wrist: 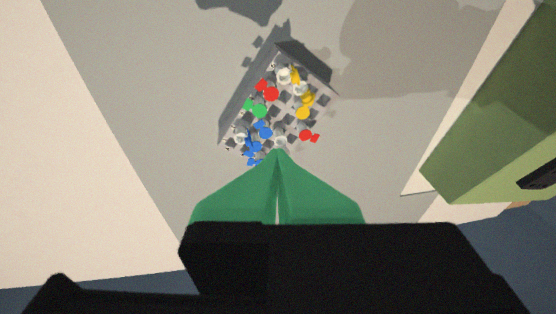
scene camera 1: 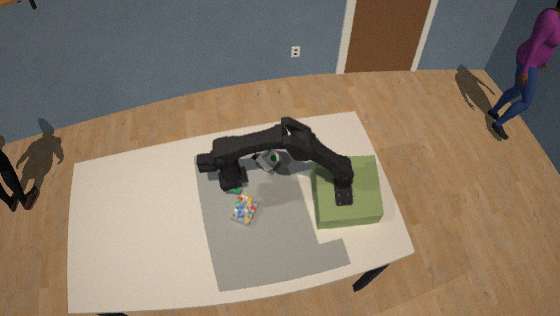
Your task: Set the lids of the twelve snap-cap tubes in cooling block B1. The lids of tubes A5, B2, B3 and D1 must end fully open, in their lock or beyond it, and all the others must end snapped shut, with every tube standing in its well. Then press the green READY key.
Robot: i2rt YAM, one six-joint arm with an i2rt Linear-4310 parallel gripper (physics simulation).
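Frame: origin at the arm's base, x back, y up, z left, level; centimetres.
Seen in the pictures: gripper, fingertip midpoint: (wrist: 277,157) (scene camera 1: 238,192); arm's base at its link origin: (scene camera 1: 342,182).
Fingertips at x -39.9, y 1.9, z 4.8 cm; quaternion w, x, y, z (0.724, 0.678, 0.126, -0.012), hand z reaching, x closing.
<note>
Offsets run from my fingertips to a thing's middle. "*": to the spot under its first point. Level surfaces: height alone.
Cooling block B1 @[* dx -1.2, dy -8.9, dz +7.2 cm] (scene camera 1: 237,219) (wrist: 305,57) stands on the grey mat, tubes in its wells. In the wrist view, red @[dx +0.0, dy -9.1, dz -1.3 cm] (wrist: 271,94), green @[* dx -0.4, dy -7.0, dz +0.5 cm] (wrist: 259,110), blue @[dx +0.3, dy -9.1, dz +2.6 cm] (wrist: 265,133) and yellow @[dx +3.7, dy -9.1, dz +0.0 cm] (wrist: 303,112) lids lie over their tubes. Open white mouths show on a tube @[dx +1.3, dy -8.4, dz -2.7 cm] (wrist: 284,76) beside a raised yellow lid @[dx +1.8, dy -6.4, dz -2.9 cm] (wrist: 295,76), another @[dx +2.9, dy -8.4, dz -1.8 cm] (wrist: 300,89) beside a tilted yellow lid @[dx +3.3, dy -6.4, dz -1.5 cm] (wrist: 307,97), and one @[dx -1.6, dy -8.4, dz +3.8 cm] (wrist: 240,135) beside a raised blue lid @[dx -0.9, dy -6.4, dz +3.5 cm] (wrist: 248,137). Another open tube @[dx +2.4, dy -8.4, dz +4.0 cm] (wrist: 280,141) has its lid hidden. My gripper (scene camera 1: 236,191) (wrist: 277,157) is shut and empty, above the block's near edge in the wrist view. The green READY key (scene camera 1: 273,158) shows behind.
A grey device @[* dx +9.8, dy -4.6, dz -17.5 cm] (scene camera 1: 264,160) carries the key, close under the arm. A large green box (scene camera 1: 370,185) (wrist: 465,130) stands to the right, with the arm's base on it. The grey mat @[dy -11.7 cm] (scene camera 1: 265,250) (wrist: 150,75) lies on the white table @[dy -12.0 cm] (scene camera 1: 135,225).
</note>
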